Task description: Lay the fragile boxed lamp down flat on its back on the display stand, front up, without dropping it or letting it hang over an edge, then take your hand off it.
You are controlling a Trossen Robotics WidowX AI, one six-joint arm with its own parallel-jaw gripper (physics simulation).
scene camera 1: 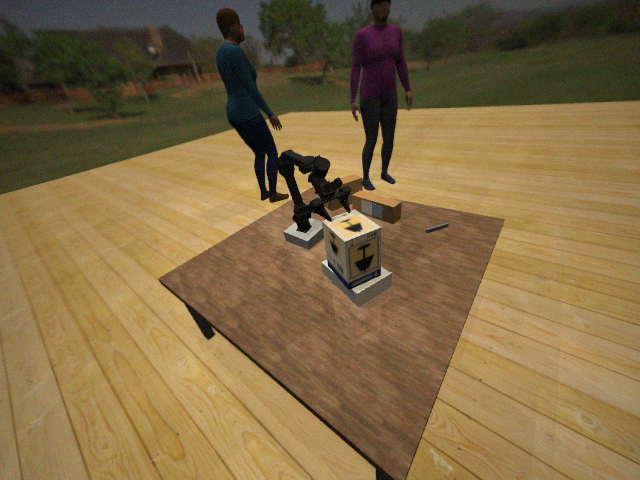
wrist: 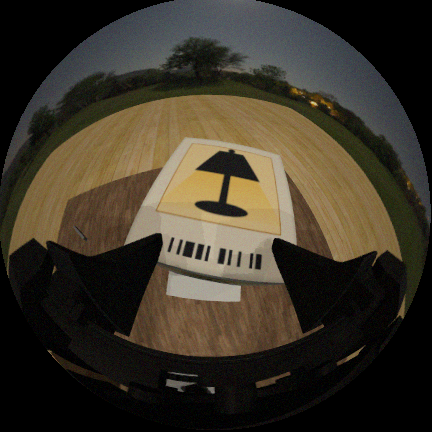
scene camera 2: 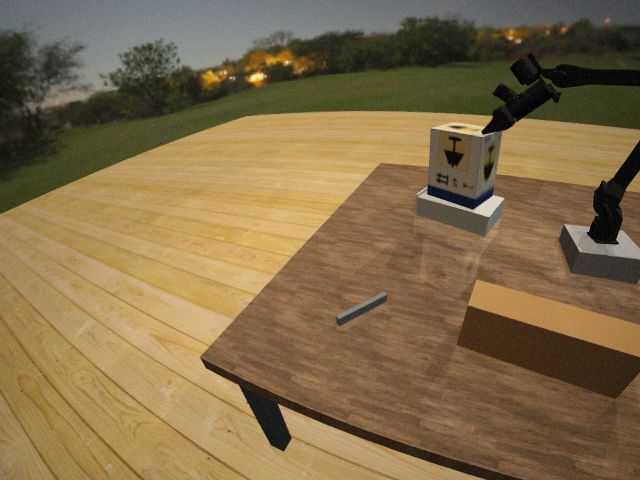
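Seen in the pictures: gripper, fingertip midpoint: (scene camera 1: 340, 216) (wrist: 218, 242) (scene camera 2: 486, 130); arm's base at its link origin: (scene camera 1: 304, 228) (wrist: 195, 390) (scene camera 2: 602, 238).
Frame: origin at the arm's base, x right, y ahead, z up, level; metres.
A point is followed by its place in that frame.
The boxed lamp (scene camera 1: 353, 250) @(x 0.313, y 0.437, z 0.180 m) (scene camera 2: 460, 165) @(x 0.151, y 0.412, z 0.133 m) (wrist: 215, 225) @(x 0.198, y 0.352, z 0.231 m), white with yellow lamp pictures and a dark blue band at its bottom, stands upright on the white display stand (scene camera 1: 374, 290) @(x 0.276, y 0.499, z -0.028 m) (scene camera 2: 449, 214) @(x 0.132, y 0.432, z -0.027 m) (wrist: 202, 291) @(x 0.158, y 0.296, z 0.003 m). The lamp pictures on its visible sides are upside down. Its top face carries a lamp picture and a barcode. My gripper (scene camera 1: 339, 215) @(x 0.194, y 0.337, z 0.234 m) (scene camera 2: 483, 132) @(x 0.194, y 0.337, z 0.234 m) (wrist: 218, 242) @(x 0.194, y 0.337, z 0.234 m) is open and empty, at the top edge on the arm's side, its fingertips either side of the barcode in the wrist view. Whether they touch the box I cannot tell. The box's underside is hidden.
The arm's white base block (scene camera 1: 303, 236) @(x 0.063, y 0.035, z -0.006 m) (scene camera 2: 602, 260) @(x -0.094, y 0.041, z -0.012 m) stands behind the stand on the brown table (scene camera 1: 258, 289) @(x 0.428, y 0.011, z -0.066 m) (scene camera 2: 320, 356) @(x -0.436, y 0.698, z -0.066 m). A cardboard box (scene camera 1: 379, 205) @(x -0.316, y 0.324, z 0.028 m) (scene camera 2: 547, 335) @(x -0.406, y 0.301, z 0.031 m) and a grey bar (scene camera 1: 436, 227) @(x -0.292, y 0.640, z -0.048 m) (scene camera 2: 361, 308) @(x -0.308, y 0.642, z -0.046 m) (wrist: 80, 233) @(x -0.277, y 0.625, z -0.046 m) lie on the table. Two people stand beyond it.
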